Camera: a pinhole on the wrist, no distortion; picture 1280 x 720 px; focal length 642.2 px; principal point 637.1 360.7 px. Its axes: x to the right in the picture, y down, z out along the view. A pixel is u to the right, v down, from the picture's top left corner.
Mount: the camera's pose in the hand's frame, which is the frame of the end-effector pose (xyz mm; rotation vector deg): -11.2 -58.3 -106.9 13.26 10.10 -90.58
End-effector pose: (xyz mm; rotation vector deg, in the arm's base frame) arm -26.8 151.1 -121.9 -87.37 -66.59 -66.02
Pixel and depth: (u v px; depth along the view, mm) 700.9 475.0 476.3
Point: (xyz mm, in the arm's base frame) -187.4 534.8 -109.5
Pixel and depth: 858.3 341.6 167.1
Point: -176.7 213.9 -136.0
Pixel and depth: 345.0 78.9 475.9
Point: 39.5 494.7 -430.0
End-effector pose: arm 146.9 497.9 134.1 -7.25 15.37 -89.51
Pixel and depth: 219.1 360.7 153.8
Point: 163.0 507.2 200.6
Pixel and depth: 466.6 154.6 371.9
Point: 163.4 615.1 424.6
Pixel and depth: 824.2 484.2 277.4
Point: -20.3 452.8 320.3
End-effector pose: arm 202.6 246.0 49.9 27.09 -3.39 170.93
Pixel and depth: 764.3 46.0 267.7
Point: 409.8 394.5 133.1
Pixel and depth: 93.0 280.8 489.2
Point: 398.2 -7.3 466.2
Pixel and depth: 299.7 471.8 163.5
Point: 215.8 260.8 124.4
